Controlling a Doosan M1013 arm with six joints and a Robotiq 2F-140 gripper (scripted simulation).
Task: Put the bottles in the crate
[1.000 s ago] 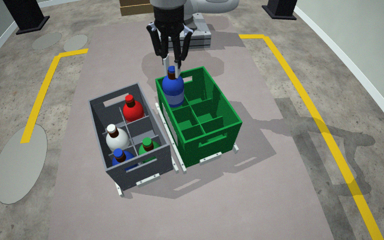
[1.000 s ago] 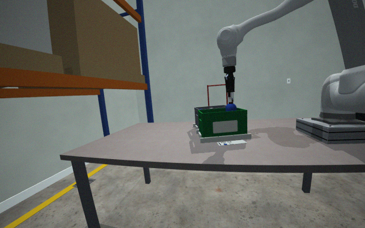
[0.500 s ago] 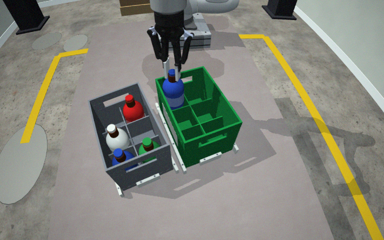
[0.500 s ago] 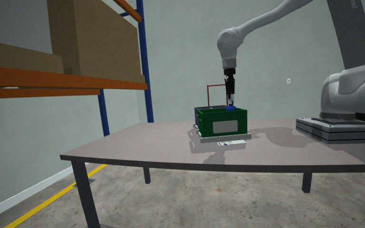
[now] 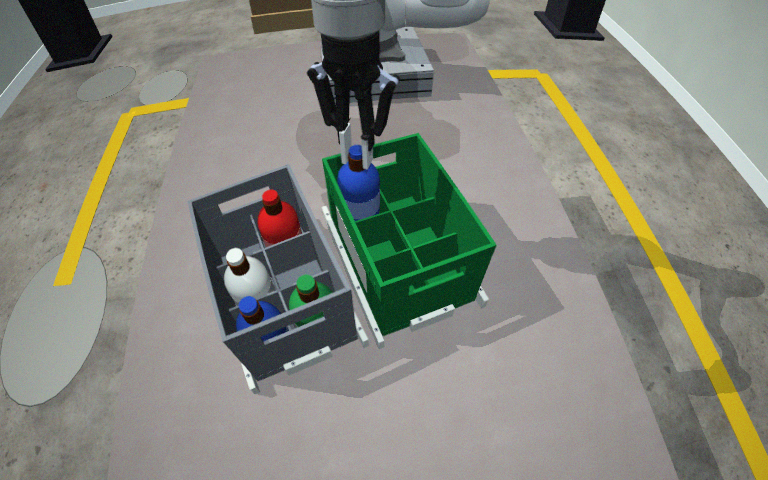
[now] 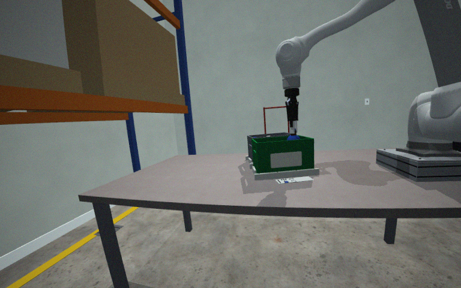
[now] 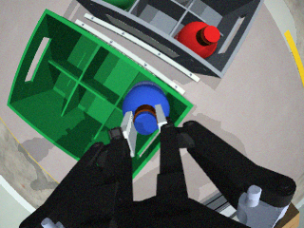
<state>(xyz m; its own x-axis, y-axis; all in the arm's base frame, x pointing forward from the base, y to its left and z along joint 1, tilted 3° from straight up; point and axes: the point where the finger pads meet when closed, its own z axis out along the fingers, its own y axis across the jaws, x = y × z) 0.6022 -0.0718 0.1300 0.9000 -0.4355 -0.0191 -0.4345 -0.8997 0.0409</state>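
My hand is 7 cm short of the green crate, 6 cm to the right of it and 14 cm above it. Also, from my hand: grey crate: 13 cm ahead, 16 cm to the right, 14 cm below; green bottle: 20 cm ahead, 9 cm to the right, 14 cm below; red-label bottle: 3 cm ahead, 15 cm to the right, 14 cm below.
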